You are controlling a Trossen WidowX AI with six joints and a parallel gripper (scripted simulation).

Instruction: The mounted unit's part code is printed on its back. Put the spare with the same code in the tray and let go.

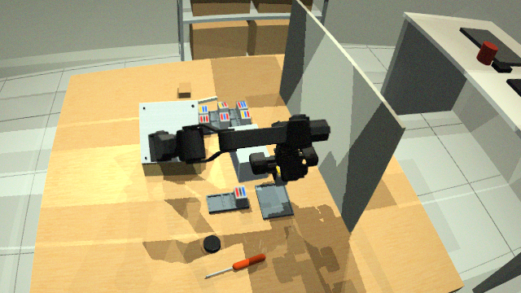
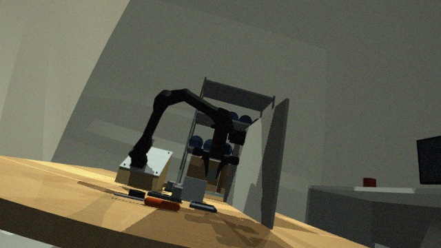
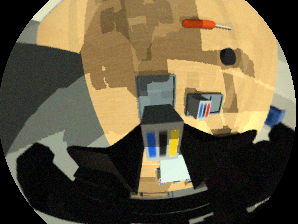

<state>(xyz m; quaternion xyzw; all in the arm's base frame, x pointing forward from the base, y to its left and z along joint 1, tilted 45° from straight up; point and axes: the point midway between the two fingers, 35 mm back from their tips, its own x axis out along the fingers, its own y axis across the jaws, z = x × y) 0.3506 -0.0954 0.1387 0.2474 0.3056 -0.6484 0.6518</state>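
Now: the dark grey tray 11 cm below my gripper tip and 1 cm behind it. The rest, counted from my gripper tip: dark plate (15 cm behind, 11 cm below, 1 cm to the left); red-and-blue spare (11 cm behind, 7 cm below, 1 cm to the left); spare part (2 cm above).
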